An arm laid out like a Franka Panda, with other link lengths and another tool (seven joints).
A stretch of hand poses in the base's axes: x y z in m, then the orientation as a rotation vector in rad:
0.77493, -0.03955, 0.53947, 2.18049, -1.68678, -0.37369
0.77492, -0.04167, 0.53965, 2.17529, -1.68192, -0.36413
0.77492, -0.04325, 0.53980, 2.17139, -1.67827, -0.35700
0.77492, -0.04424, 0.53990, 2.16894, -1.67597, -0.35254
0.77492, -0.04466, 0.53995, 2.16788, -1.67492, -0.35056
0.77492, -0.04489, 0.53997, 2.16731, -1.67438, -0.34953
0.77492, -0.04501, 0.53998, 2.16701, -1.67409, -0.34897
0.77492, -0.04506, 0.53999, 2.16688, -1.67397, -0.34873
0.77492, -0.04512, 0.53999, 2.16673, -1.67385, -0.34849
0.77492, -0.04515, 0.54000, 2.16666, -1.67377, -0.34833
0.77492, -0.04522, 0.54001, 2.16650, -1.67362, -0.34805
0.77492, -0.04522, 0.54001, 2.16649, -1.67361, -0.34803
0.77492, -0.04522, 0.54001, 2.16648, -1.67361, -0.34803
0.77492, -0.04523, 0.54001, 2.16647, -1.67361, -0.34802
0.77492, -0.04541, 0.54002, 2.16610, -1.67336, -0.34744
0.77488, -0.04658, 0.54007, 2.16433, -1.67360, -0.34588
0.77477, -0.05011, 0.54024, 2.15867, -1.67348, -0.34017
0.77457, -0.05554, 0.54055, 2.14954, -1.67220, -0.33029
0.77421, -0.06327, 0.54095, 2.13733, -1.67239, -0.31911
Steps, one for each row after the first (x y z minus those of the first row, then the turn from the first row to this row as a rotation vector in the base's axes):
-0.00001, -0.00212, 0.00018, -0.00992, 0.00027, 0.00264
-0.00001, -0.00370, 0.00033, -0.01734, 0.00047, 0.00462
-0.00001, -0.00469, 0.00043, -0.02200, 0.00060, 0.00587
-0.00001, -0.00511, 0.00048, -0.02406, 0.00065, 0.00645
-0.00001, -0.00534, 0.00050, -0.02514, 0.00068, 0.00675
-0.00001, -0.00546, 0.00051, -0.02572, 0.00069, 0.00691
-0.00001, -0.00551, 0.00052, -0.02596, 0.00070, 0.00697
-0.00001, -0.00557, 0.00052, -0.02622, 0.00071, 0.00703
-0.00001, -0.00560, 0.00053, -0.02638, 0.00070, 0.00708
-0.00001, -0.00567, 0.00054, -0.02668, 0.00072, 0.00716
-0.00001, -0.00567, 0.00054, -0.02670, 0.00072, 0.00716
-0.00001, -0.00567, 0.00054, -0.02670, 0.00072, 0.00716
-0.00001, -0.00568, 0.00054, -0.02672, 0.00072, 0.00716
-0.00001, -0.00586, 0.00055, -0.02734, 0.00074, 0.00727
-0.00005, -0.00703, 0.00060, -0.02924, 0.00078, 0.00676
-0.00016, -0.01056, 0.00077, -0.03596, 0.00093, 0.00576
-0.00036, -0.01599, 0.00108, -0.04750, 0.00131, 0.00492
-0.00072, -0.02372, 0.00148, -0.06128, 0.00189, 0.00228

